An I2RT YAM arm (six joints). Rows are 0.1 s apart.
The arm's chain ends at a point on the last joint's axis. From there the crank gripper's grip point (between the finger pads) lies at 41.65 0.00 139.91 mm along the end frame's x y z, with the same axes.
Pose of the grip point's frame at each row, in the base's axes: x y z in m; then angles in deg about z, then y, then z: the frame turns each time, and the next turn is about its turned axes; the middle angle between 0 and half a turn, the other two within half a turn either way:
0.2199 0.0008 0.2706 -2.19 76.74 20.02
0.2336 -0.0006 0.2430 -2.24 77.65 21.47
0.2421 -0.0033 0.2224 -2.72 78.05 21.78
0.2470 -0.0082 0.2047 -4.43 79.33 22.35
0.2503 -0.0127 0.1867 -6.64 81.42 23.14
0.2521 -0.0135 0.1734 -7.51 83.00 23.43
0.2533 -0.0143 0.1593 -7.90 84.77 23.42
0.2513 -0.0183 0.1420 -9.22 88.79 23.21
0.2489 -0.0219 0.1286 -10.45 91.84 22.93
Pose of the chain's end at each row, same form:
0.0743 -0.0079 0.2766 -2.19 76.74 20.02
0.0882 -0.0102 0.2509 -2.24 77.65 21.47
0.0966 -0.0119 0.2313 -2.72 78.05 21.78
0.1016 -0.0128 0.2167 -4.43 79.33 22.35
0.1053 -0.0123 0.2037 -6.64 81.42 23.14
0.1076 -0.0112 0.1943 -7.51 83.00 23.43
0.1096 -0.0111 0.1846 -7.90 84.77 23.42
0.1098 -0.0120 0.1773 -9.22 88.79 23.21
0.1096 -0.0127 0.1714 -10.45 91.84 22.93

